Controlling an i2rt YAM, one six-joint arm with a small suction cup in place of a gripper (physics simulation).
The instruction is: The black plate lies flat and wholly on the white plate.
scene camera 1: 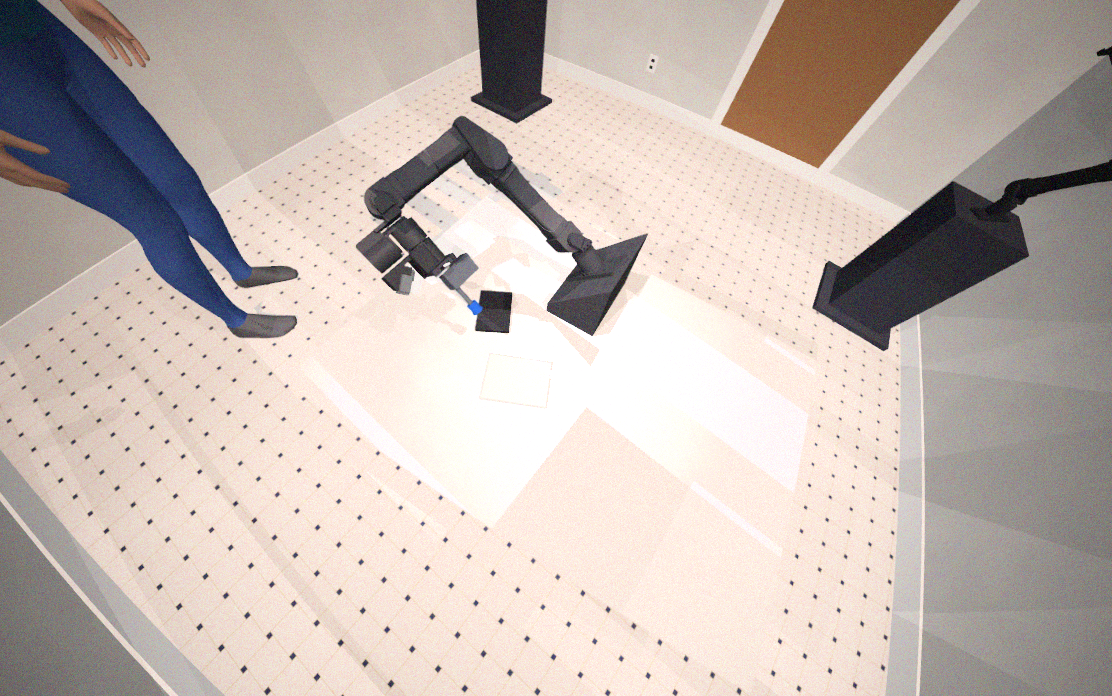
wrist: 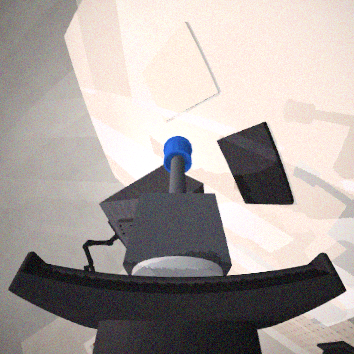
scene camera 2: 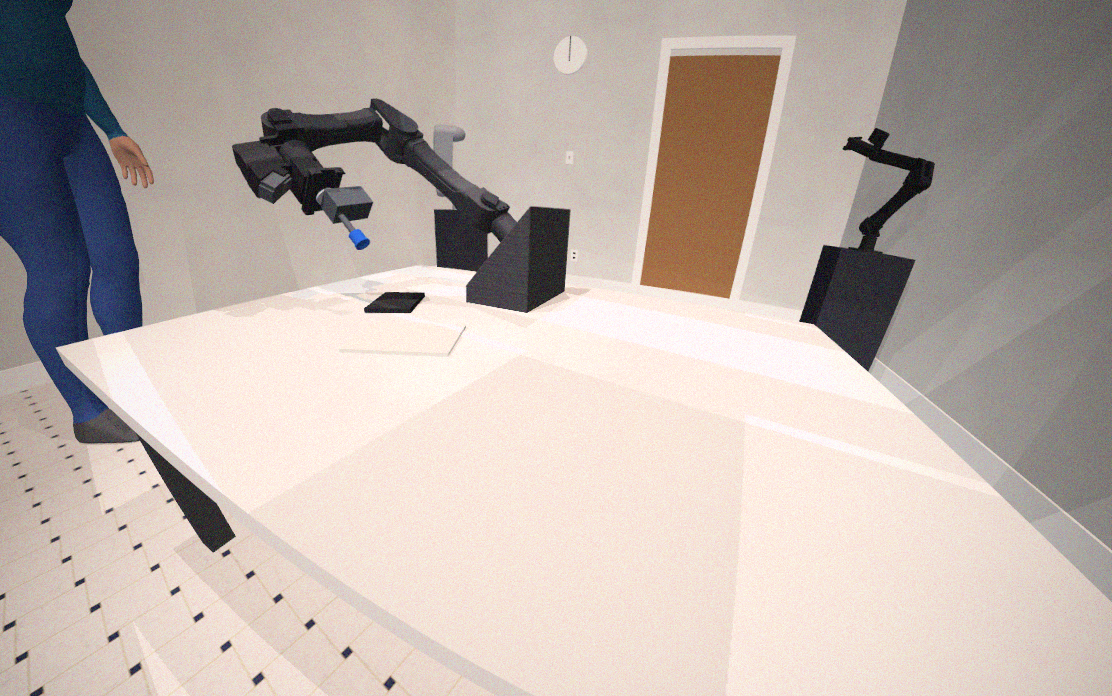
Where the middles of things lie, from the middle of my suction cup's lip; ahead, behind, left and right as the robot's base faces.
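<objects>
Black plate [scene camera 1: 495, 316]: 9 cm behind my suction cup, 3 cm to the right of it, 14 cm below it.
</objects>
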